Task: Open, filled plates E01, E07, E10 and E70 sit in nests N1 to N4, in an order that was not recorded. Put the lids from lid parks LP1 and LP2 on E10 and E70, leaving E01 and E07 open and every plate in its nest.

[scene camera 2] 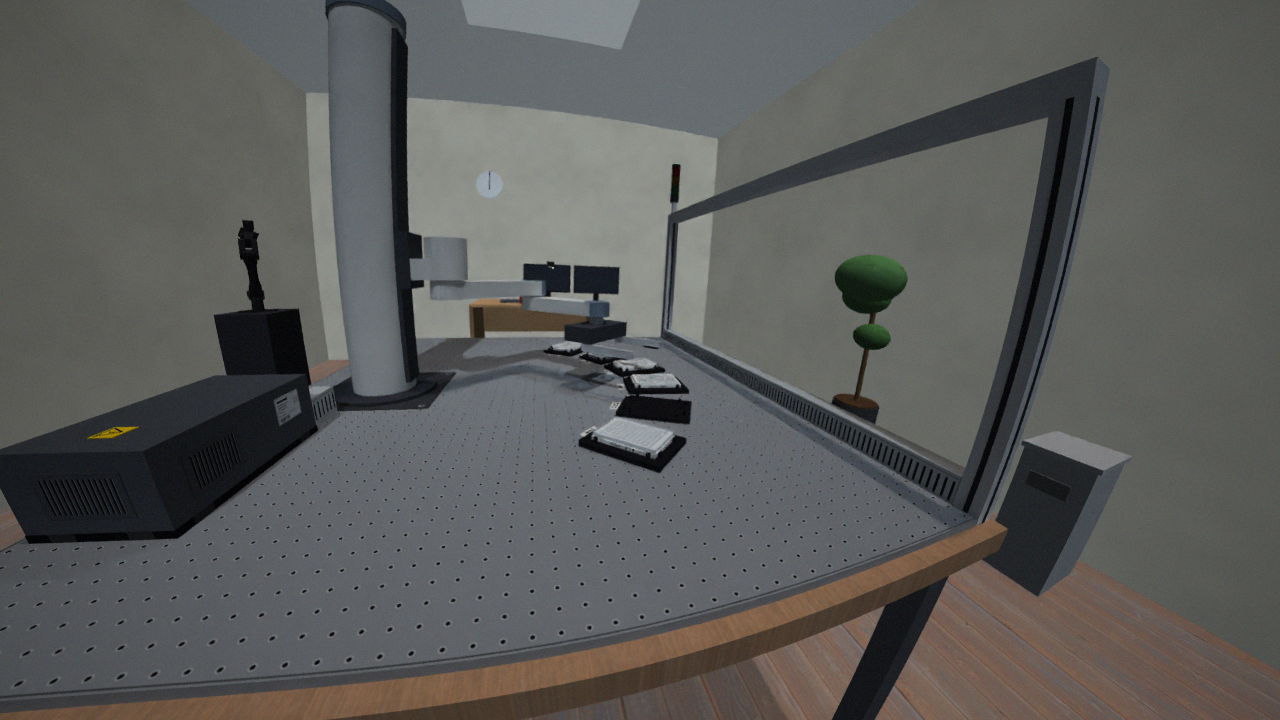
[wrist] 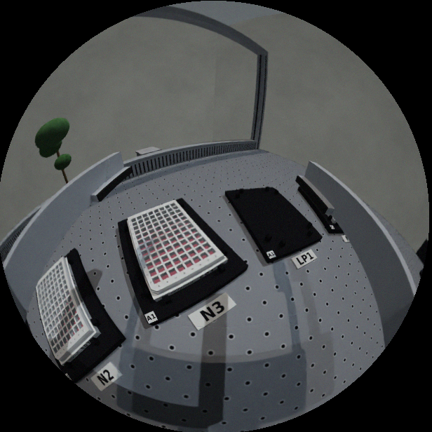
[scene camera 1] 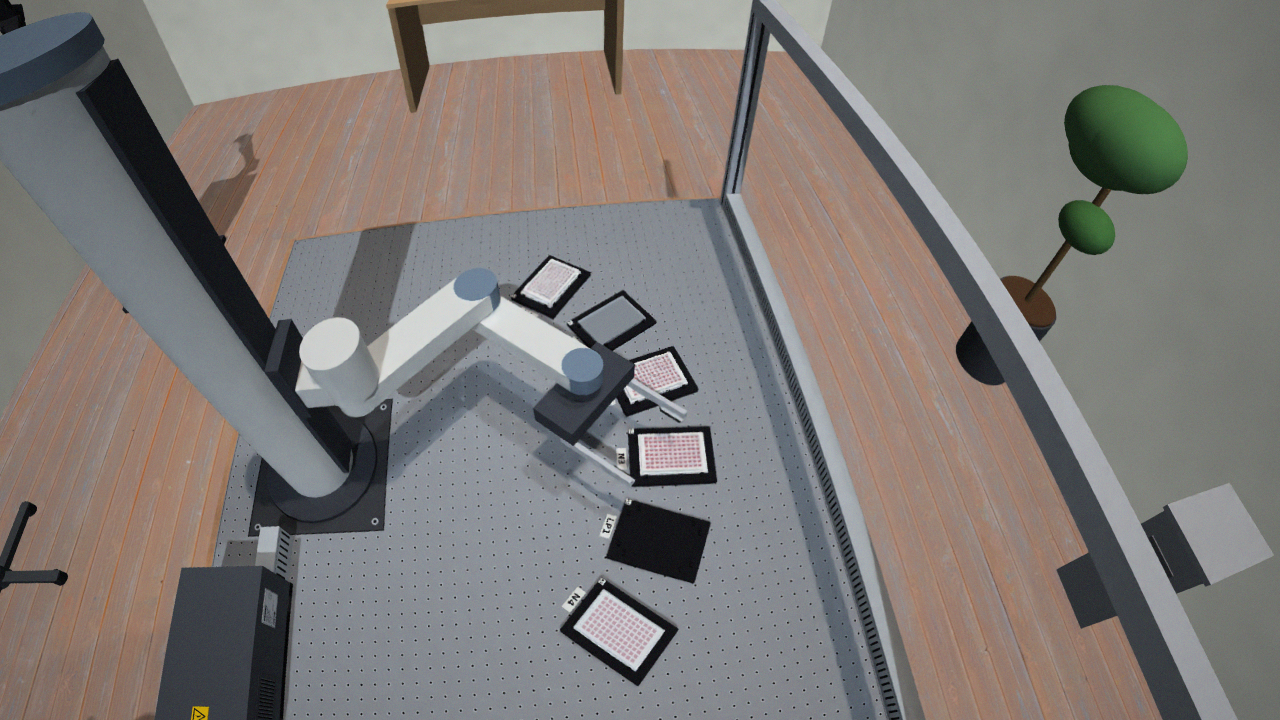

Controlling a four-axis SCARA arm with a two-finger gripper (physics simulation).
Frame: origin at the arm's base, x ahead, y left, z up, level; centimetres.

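Where they show: gripper, fingertip midpoint: point(scene camera 2: 647, 350) point(scene camera 1: 659, 448); arm's base at its link origin: point(scene camera 2: 387, 393) point(scene camera 1: 323, 468).
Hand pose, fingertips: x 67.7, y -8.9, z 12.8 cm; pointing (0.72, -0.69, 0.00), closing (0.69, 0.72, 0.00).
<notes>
Each offset is from my fingertips to the centre of the thing. Level surfaces: height alone.
My gripper point(scene camera 1: 658, 447) point(wrist: 213, 157) is open and empty, raised above the area of nest N3. The plate in N3 @(dx +3.9, dy +3.6, dz -9.6 cm) point(scene camera 1: 673, 452) point(scene camera 2: 656, 381) point(wrist: 172, 245) is open with pink wells. The plate in N2 @(dx +2.8, dy +21.8, dz -9.6 cm) point(scene camera 1: 664, 368) point(wrist: 65, 305) is open, left of it in the wrist view. The plate in N4 @(dx -10.9, dy -28.8, dz -9.1 cm) point(scene camera 1: 619, 626) point(scene camera 2: 631, 437) sits seated with a clear lid, faint at this size. The far plate @(dx -16.3, dy +51.4, dz -9.6 cm) point(scene camera 1: 552, 280) sits in N1. Lid park LP1 @(dx -1.4, dy -13.1, dz -10.5 cm) point(scene camera 1: 657, 541) point(scene camera 2: 655, 409) point(wrist: 272, 220) is bare. A clear lid @(dx -3.4, dy +38.2, dz -10.1 cm) point(scene camera 1: 612, 320) lies in LP2. Plate labels are unreadable.
The arm column point(scene camera 1: 205, 295) point(scene camera 2: 371, 197) stands on the perforated table @(dz -11.5 cm) point(scene camera 1: 429, 608) point(scene camera 2: 447, 555). A dark control box point(scene camera 1: 223, 635) point(scene camera 2: 161, 447) is on the near left. A framed guard point(scene camera 1: 904, 223) point(scene camera 2: 877, 143) runs along the right edge.
</notes>
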